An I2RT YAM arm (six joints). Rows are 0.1 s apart.
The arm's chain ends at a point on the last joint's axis. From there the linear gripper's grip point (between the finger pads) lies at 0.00 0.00 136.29 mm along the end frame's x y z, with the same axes.
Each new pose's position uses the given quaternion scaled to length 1; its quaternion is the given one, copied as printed.
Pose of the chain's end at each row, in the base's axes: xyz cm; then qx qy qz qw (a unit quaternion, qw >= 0):
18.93 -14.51 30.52 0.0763 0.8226 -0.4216 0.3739
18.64 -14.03 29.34 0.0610 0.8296 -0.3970 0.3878
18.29 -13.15 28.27 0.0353 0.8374 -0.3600 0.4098
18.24 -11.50 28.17 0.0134 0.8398 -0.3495 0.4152
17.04 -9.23 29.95 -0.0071 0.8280 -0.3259 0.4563
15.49 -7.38 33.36 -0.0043 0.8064 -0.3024 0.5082
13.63 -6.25 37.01 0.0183 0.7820 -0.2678 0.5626
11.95 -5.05 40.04 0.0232 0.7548 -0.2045 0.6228
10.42 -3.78 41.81 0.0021 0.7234 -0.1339 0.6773
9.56 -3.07 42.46 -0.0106 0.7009 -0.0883 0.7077
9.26 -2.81 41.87 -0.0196 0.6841 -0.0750 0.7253
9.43 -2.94 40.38 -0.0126 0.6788 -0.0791 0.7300
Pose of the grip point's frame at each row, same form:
26.44 -24.74 25.55 0.0763 0.8226 -0.4216 0.3739
26.75 -23.65 24.11 0.0610 0.8296 -0.3970 0.3878
27.30 -21.76 22.75 0.0353 0.8374 -0.3600 0.4098
27.62 -19.65 22.57 0.0134 0.8398 -0.3495 0.4152
27.40 -16.50 24.89 -0.0071 0.8280 -0.3259 0.4563
26.70 -13.97 29.26 -0.0043 0.8064 -0.3024 0.5082
25.49 -12.24 33.96 0.0183 0.7820 -0.2678 0.5626
24.63 -9.65 38.12 0.0232 0.7548 -0.2045 0.6228
23.77 -6.46 41.17 0.0021 0.7234 -0.1339 0.6773
23.11 -4.55 42.70 -0.0106 0.7009 -0.0883 0.7077
22.82 -3.82 42.73 -0.0196 0.6841 -0.0750 0.7253
22.96 -4.15 41.45 -0.0126 0.6788 -0.0791 0.7300

